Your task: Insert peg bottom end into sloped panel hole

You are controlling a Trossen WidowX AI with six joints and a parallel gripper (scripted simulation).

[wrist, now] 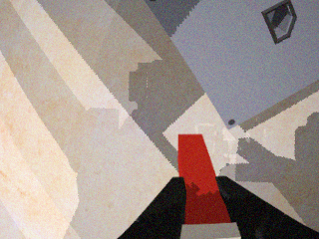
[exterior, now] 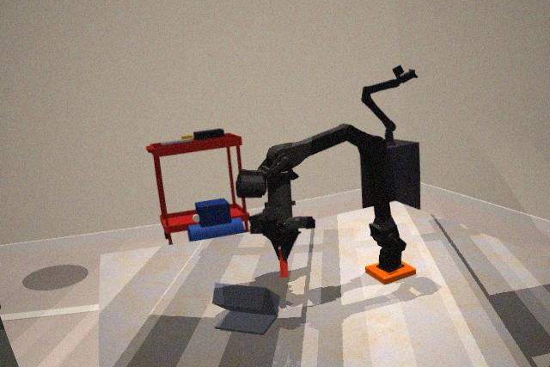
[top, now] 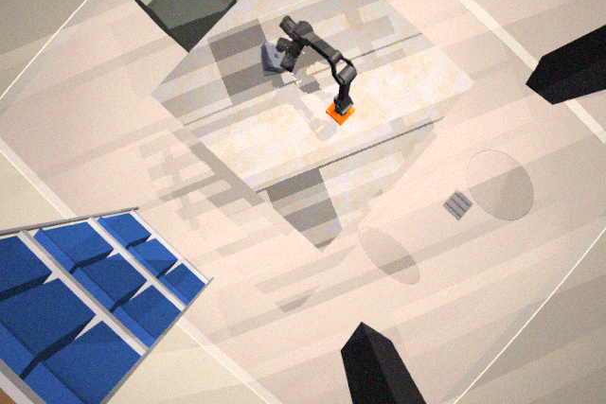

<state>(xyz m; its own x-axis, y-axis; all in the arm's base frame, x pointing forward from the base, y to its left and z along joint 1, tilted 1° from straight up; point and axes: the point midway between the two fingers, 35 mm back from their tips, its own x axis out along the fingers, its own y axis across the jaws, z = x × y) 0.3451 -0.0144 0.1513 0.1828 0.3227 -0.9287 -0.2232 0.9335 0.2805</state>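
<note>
Now: gripper tip 100 mm short of the sloped panel, 90 mm above it and 10 mm to the left of it. From my gripper tip the other things lie so: red square peg 10 mm above.
</note>
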